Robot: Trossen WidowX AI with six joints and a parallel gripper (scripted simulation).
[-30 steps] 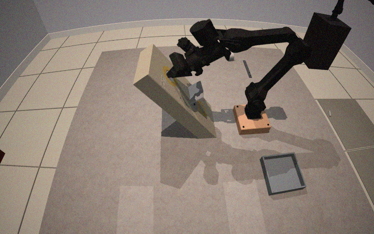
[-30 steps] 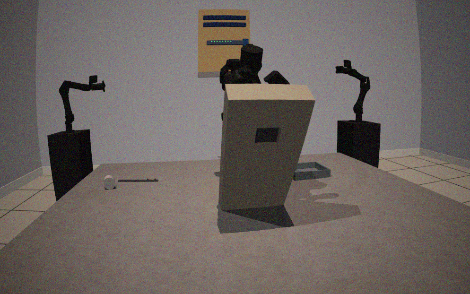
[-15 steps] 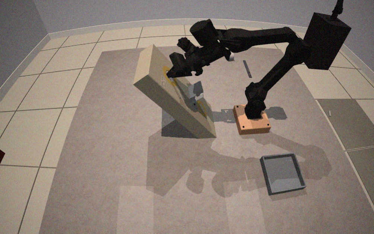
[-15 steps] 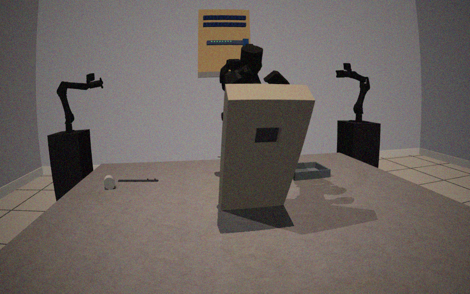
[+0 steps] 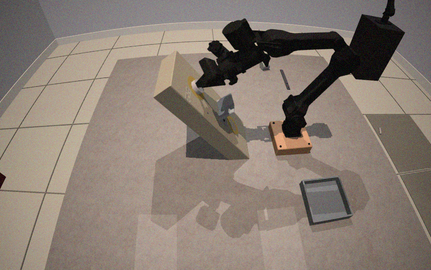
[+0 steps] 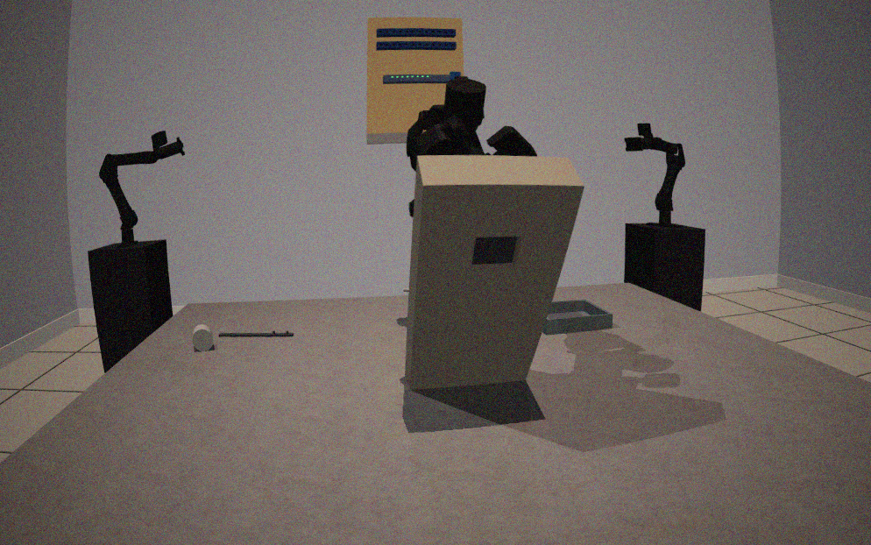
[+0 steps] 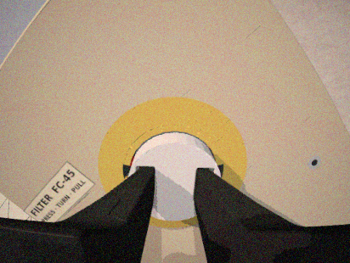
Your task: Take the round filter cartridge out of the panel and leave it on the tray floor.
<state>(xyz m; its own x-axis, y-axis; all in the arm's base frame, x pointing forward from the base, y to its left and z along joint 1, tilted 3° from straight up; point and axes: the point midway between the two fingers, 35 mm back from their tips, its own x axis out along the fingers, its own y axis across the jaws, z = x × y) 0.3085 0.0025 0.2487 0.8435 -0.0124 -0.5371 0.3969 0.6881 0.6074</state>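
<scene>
The grey shelf lies 80 mm behind my gripper tip and 100 mm below it. From my gripper tip the other things lie so: grey tray 410 mm behind, 280 mm to the left, 250 mm below; then white filter cartridge 10 mm ahead, 10 mm below; then beige service panel 30 mm behind, 90 mm below.
</scene>
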